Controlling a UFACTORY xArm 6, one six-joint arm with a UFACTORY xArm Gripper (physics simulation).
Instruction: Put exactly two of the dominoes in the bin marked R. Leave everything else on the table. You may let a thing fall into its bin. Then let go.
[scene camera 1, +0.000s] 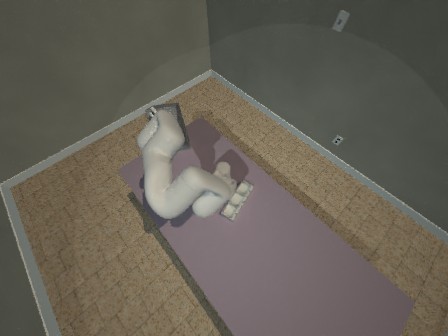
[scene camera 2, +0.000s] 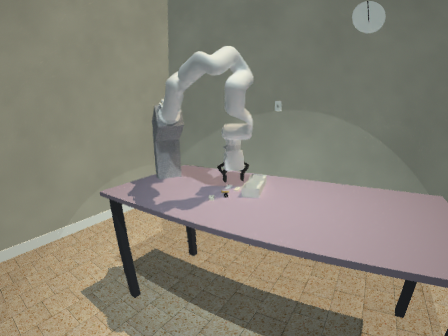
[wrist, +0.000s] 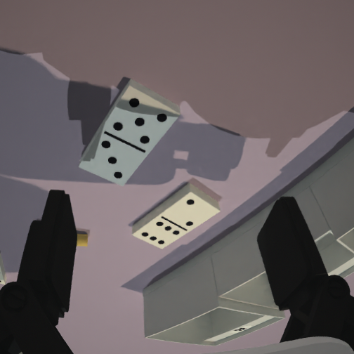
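Pixels of known places: gripper, between the fingertips: (scene camera 2: 233, 181); arm's base, origin of its link: (scene camera 2: 169, 114).
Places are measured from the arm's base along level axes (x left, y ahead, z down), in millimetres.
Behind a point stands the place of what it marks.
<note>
My gripper (scene camera 2: 233, 179) @[x -7, y 378, z 355 mm] (wrist: 173, 216) is open and empty, above the table; the arm hides it in scene camera 1. A pale domino (wrist: 127, 137) (scene camera 2: 228, 187) @[x -30, y 357, z 385 mm], partly in shadow, lies on the table. A smaller-looking cream domino (wrist: 175, 216) (scene camera 2: 237, 189) @[x -52, y 413, z 384 mm] lies beside it, between the fingers and the bins as the wrist view shows them. A small pale piece (scene camera 2: 211, 197) @[x -202, y 336, z 382 mm] lies farther left, too small to identify. A white block of three joined bins (scene camera 1: 241, 202) @[x -8, y 520, z 356 mm] (scene camera 2: 251, 193) @[x -130, y 507, z 371 mm] (wrist: 180, 305) stands right of the dominoes. One inner label shows in the wrist view, but I cannot read it.
A yellow piece (scene camera 2: 225, 191) @[x -99, y 366, z 384 mm] (wrist: 82, 239) lies left of the dominoes, partly behind the left finger in the wrist view. A small black piece (scene camera 2: 226, 195) @[x -158, y 393, z 382 mm] lies near it. The bins' walls rise close beside the cream domino. The purple table (scene camera 1: 280, 255) @[x -122, y 855, z 392 mm] (scene camera 2: 325, 215) @[x -258, y 843, z 391 mm] extends beyond the bins.
</note>
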